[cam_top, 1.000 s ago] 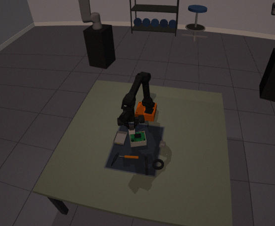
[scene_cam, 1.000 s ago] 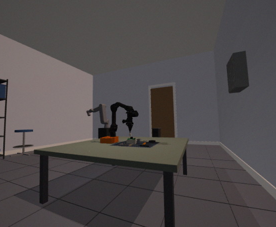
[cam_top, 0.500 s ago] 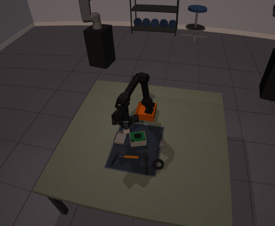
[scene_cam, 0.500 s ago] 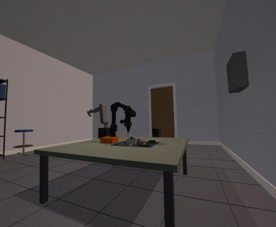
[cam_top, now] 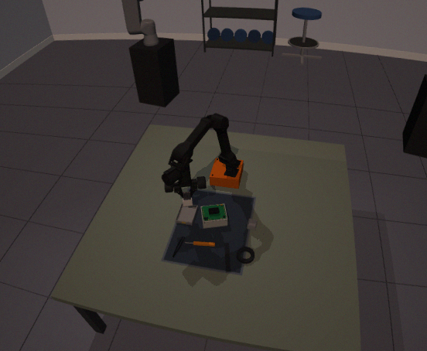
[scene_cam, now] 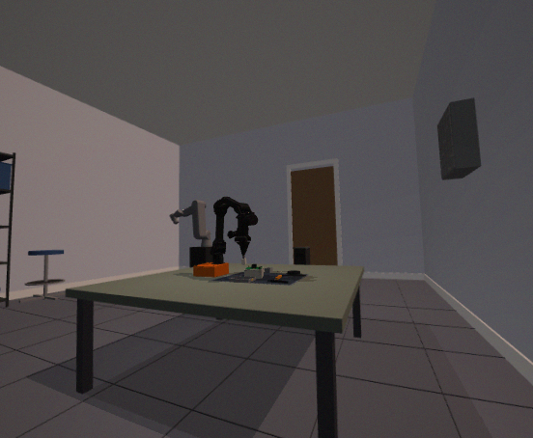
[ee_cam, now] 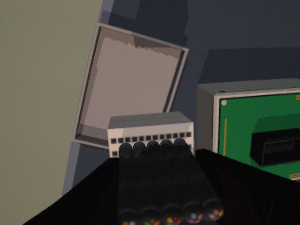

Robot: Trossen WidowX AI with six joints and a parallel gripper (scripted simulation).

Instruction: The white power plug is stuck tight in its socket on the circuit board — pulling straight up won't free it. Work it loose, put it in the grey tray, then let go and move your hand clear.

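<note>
The grey tray lies 1 cm to the right of my gripper tip and 14 cm below it. Also, from my gripper tip: dark mat 2 cm ahead, 13 cm to the left, 14 cm below; white power plug 2 cm below; black bar 16 cm ahead, 27 cm to the left, 14 cm below.
</note>
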